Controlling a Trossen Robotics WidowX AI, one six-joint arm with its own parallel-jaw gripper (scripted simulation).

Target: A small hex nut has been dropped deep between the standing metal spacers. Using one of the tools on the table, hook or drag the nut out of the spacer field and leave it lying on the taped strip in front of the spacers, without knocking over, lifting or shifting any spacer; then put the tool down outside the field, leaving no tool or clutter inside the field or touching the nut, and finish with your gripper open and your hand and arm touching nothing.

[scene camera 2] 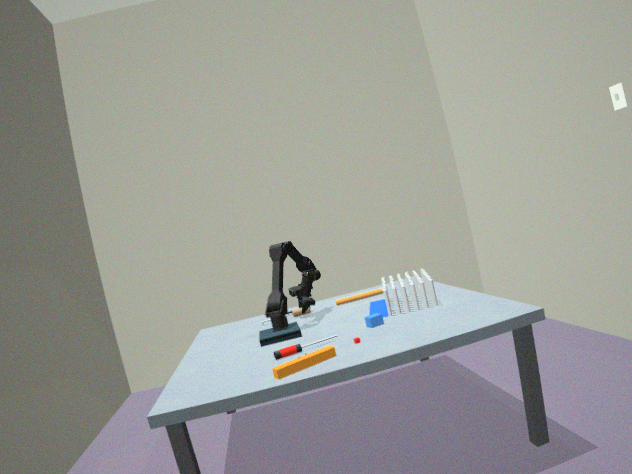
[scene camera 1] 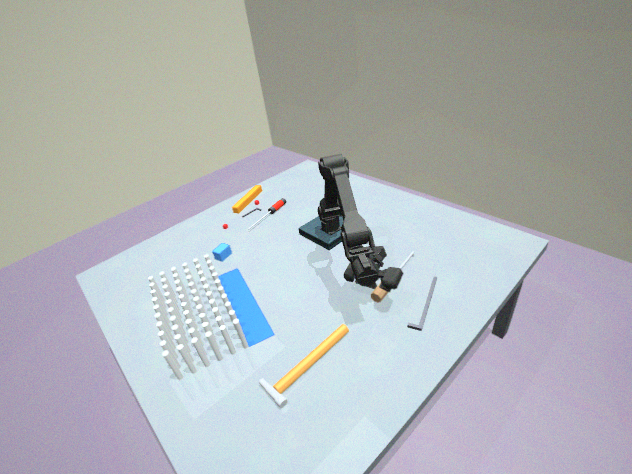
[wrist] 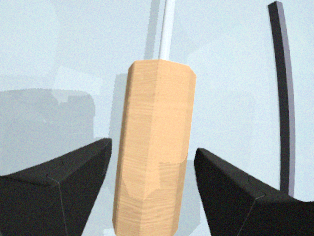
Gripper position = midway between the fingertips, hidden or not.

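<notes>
I can see a blue taped strip (scene camera 1: 255, 327), and there is an orange bar (scene camera 2: 301, 363) too, though in the wrist view the bar is out of frame. A thin-rod tool (wrist: 153, 150) is visible to me. As for my gripper (scene camera 1: 383, 289), I also find it in the wrist view (wrist: 154, 150).
</notes>
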